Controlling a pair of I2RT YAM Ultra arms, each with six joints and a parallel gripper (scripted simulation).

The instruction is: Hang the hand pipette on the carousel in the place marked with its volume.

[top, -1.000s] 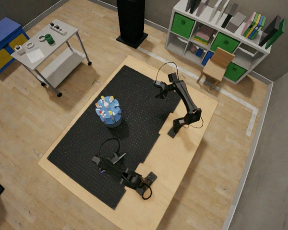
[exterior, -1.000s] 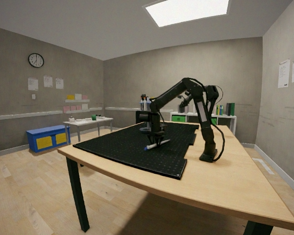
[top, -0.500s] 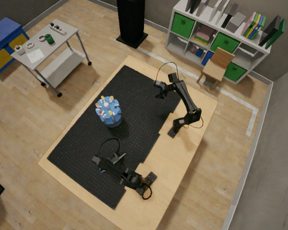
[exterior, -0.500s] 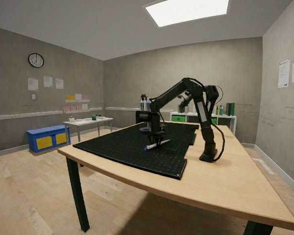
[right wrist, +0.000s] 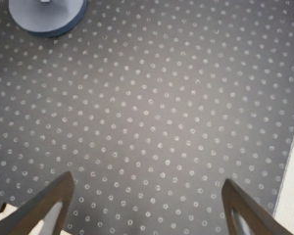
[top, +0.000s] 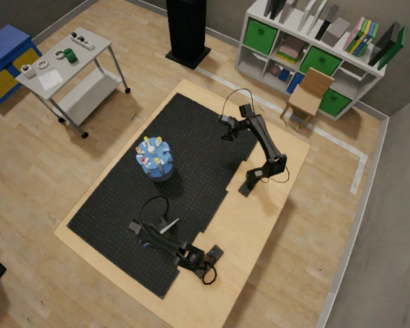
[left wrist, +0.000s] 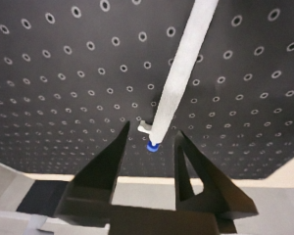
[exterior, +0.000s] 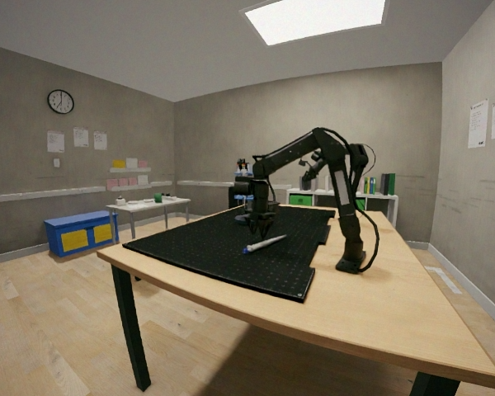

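The white hand pipette lies 1 cm behind my left hand, 3 cm to the right of it and 4 cm below it.
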